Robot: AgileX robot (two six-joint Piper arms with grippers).
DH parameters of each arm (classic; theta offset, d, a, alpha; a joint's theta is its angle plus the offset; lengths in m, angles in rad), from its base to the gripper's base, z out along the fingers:
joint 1: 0 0.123 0 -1.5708
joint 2: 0.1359 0 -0.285 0
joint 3: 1.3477 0 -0.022 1.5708
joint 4: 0 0.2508 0 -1.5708
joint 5: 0 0 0.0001 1.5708
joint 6: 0 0.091 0 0
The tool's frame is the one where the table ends.
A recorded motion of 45 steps. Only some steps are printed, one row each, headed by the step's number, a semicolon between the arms.
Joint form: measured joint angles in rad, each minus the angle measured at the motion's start. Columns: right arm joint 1, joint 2, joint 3, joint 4, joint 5, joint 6; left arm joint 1, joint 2, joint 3, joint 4, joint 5, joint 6.
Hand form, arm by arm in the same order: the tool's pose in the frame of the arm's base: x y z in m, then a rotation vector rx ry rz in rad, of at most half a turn. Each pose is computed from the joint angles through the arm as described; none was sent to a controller.
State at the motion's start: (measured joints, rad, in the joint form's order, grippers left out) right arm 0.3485 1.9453 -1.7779 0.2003 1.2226 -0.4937; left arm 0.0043 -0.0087 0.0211 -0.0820 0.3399 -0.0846
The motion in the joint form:
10: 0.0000 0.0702 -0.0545 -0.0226 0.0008 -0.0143; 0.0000 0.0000 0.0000 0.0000 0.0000 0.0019
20: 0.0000 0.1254 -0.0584 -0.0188 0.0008 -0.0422; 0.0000 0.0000 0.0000 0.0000 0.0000 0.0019
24: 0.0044 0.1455 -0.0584 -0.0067 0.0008 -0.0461; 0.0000 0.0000 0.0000 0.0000 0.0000 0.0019
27: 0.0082 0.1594 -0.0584 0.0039 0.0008 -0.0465; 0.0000 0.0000 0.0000 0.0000 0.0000 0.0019
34: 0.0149 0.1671 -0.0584 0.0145 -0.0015 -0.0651; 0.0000 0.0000 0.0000 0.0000 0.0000 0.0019
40: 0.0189 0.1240 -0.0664 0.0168 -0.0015 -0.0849; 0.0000 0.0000 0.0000 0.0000 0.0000 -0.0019
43: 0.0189 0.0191 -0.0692 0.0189 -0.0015 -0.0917; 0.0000 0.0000 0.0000 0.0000 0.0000 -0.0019
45: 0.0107 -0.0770 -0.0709 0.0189 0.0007 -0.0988; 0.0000 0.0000 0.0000 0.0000 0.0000 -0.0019
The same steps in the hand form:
10: 0.3997 0.1613 0.2724 -1.1399 2.6333 0.2216; 0.0536 -0.0023 0.1760 -0.1316 1.8321 -0.1344
20: 0.4071 0.1644 0.2495 -1.1892 2.6642 0.2301; 0.0536 -0.0023 0.1760 -0.1316 1.8321 -0.1344
24: 0.4084 0.1680 0.2408 -1.2009 2.6780 0.2507; 0.0536 -0.0023 0.1760 -0.1316 1.8321 -0.1344
27: 0.4089 0.1709 0.2349 -1.2058 2.6886 0.2686; 0.0536 -0.0023 0.1760 -0.1316 1.8321 -0.1344
34: 0.4085 0.1748 0.2317 -1.2355 2.6774 0.2827; 0.0536 -0.0023 0.1760 -0.1316 1.8321 -0.1344
40: 0.4037 0.1751 0.2529 -1.2511 2.6128 0.2738; 0.0536 -0.0023 0.1760 -0.1351 1.8319 -0.1371
43: 0.3889 0.1696 0.2990 -1.2273 2.5062 0.2546; 0.0536 -0.0023 0.1760 -0.1351 1.8319 -0.1371
45: 0.3725 0.1598 0.3393 -1.1973 2.4156 0.2320; 0.0536 -0.0023 0.1760 -0.1351 1.8319 -0.1371

